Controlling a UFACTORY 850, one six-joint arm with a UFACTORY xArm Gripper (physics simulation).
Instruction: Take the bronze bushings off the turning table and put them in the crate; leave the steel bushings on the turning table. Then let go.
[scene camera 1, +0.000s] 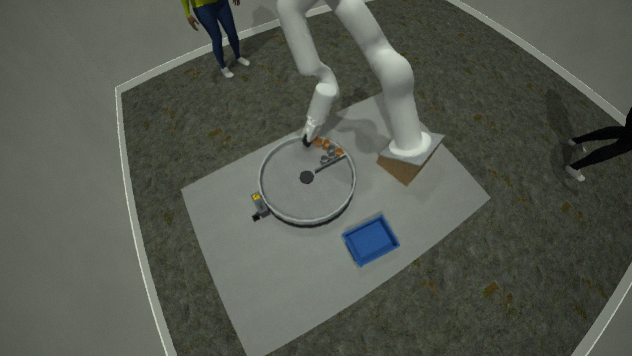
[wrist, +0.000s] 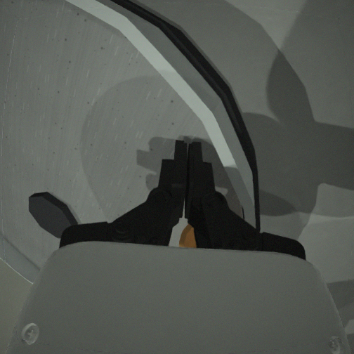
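The round turning table (scene camera 1: 290, 200) (wrist: 50, 100) has a raised pale rim. Bronze bushings (scene camera 1: 318, 141) (scene camera 1: 326, 144) (scene camera 1: 339, 151) stand near its back right rim. Steel bushings (scene camera 1: 331, 149) (scene camera 1: 324, 159) are grouped among and in front of them, beside a dark bar. In the wrist view, part of a bronze bushing (wrist: 188, 236) shows between the finger linkages, behind the fingertips; the rest is hidden. My gripper (scene camera 1: 306, 144) (wrist: 185, 158) is shut and empty, over the back rim area, left of the bushings. The blue crate (scene camera 1: 371, 241) is empty, in front and to the right of the turning table.
A dark hub (scene camera 1: 306, 177) (wrist: 50, 212) sits at the turning table's centre. The dark bar (scene camera 1: 330, 164) runs from near the hub towards the right rim. A small grey device (scene camera 1: 260, 205) stands at the left rim. The arm's base stands on a brown block (scene camera 1: 402, 170) at the right. Two people stand beyond the mat.
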